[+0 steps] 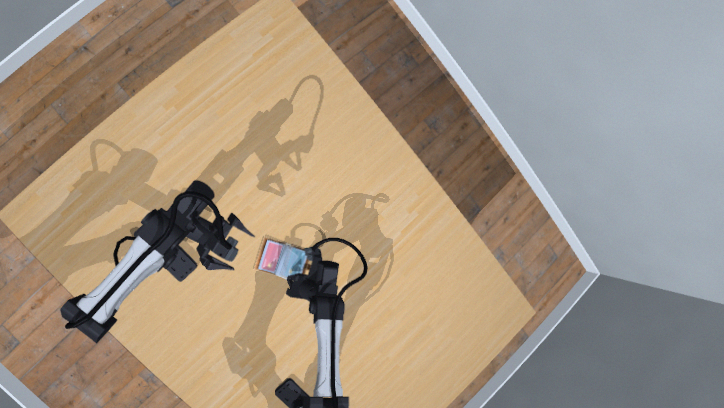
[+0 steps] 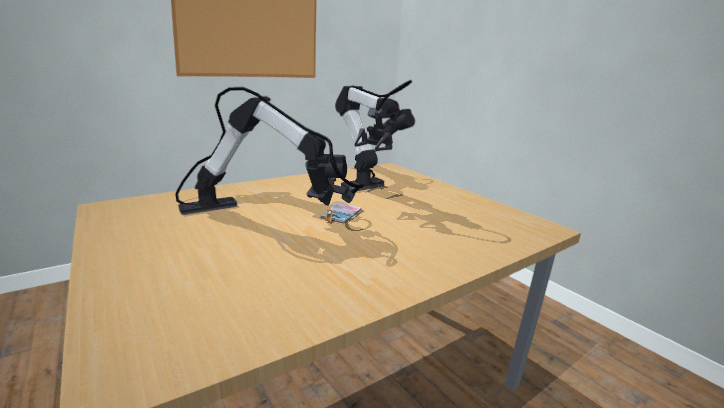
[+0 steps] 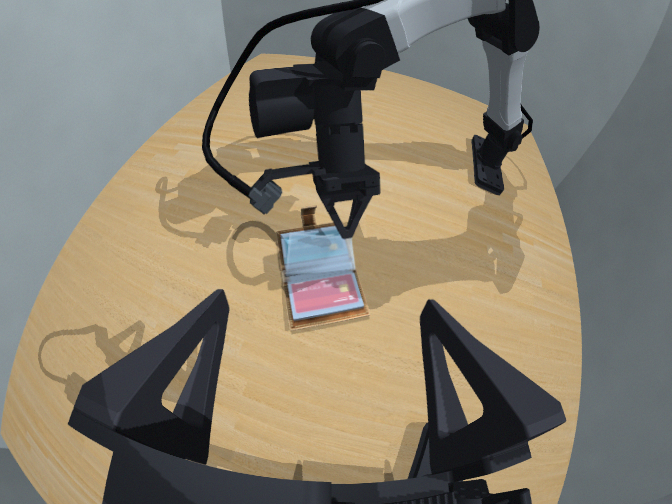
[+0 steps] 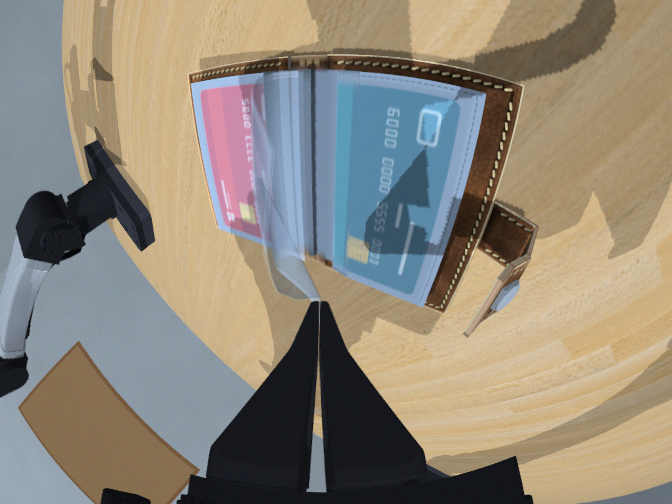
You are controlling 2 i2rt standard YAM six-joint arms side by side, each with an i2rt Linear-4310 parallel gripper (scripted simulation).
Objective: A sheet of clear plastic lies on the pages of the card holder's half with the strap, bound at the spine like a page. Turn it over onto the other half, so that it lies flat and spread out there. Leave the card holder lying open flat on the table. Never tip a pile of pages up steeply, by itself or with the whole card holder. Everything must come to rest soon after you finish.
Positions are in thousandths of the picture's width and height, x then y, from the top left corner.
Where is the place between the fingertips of my right gripper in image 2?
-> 452, 501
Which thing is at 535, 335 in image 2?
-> My left gripper.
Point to a clear sheet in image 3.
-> At 458, 505
